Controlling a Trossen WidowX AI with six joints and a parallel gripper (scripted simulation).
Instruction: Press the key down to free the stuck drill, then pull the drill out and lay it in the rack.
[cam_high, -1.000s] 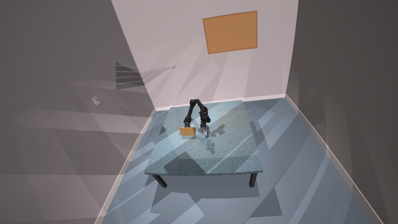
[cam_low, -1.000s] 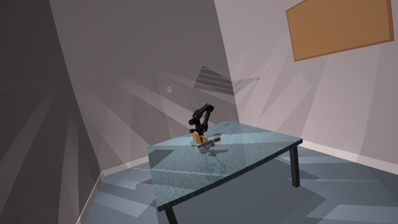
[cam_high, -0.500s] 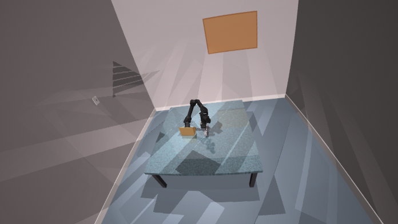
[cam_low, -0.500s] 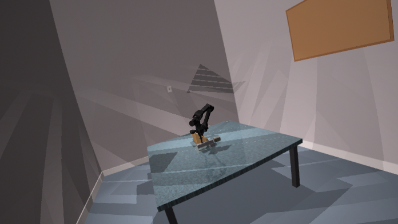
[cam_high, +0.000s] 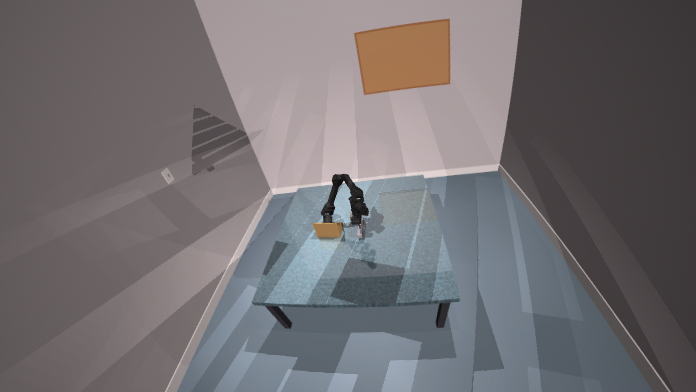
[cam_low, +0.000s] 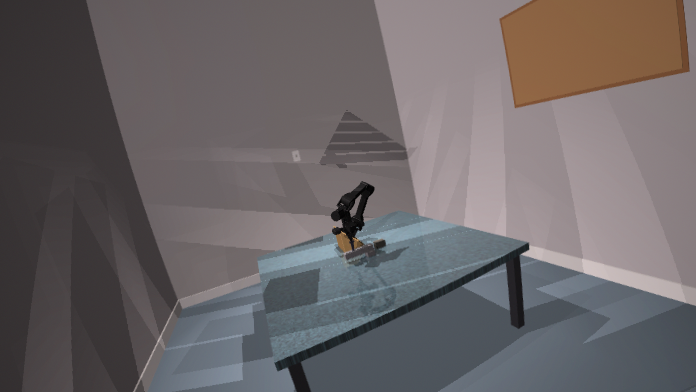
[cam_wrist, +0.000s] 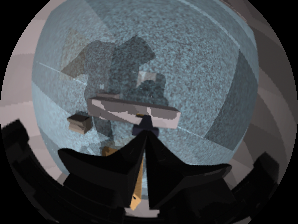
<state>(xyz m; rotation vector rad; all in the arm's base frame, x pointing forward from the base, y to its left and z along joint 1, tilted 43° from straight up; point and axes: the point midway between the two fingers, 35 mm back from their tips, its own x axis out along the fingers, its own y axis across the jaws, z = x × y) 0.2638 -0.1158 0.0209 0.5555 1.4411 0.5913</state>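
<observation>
The blue key is 30 mm below my gripper tip. From my gripper tip the other things lie so: drill 60 mm to the left, 80 mm below; then grey holder block 40 mm to the left, 90 mm below; then grey-brown block 80 mm behind, 200 mm to the left, 110 mm below.
</observation>
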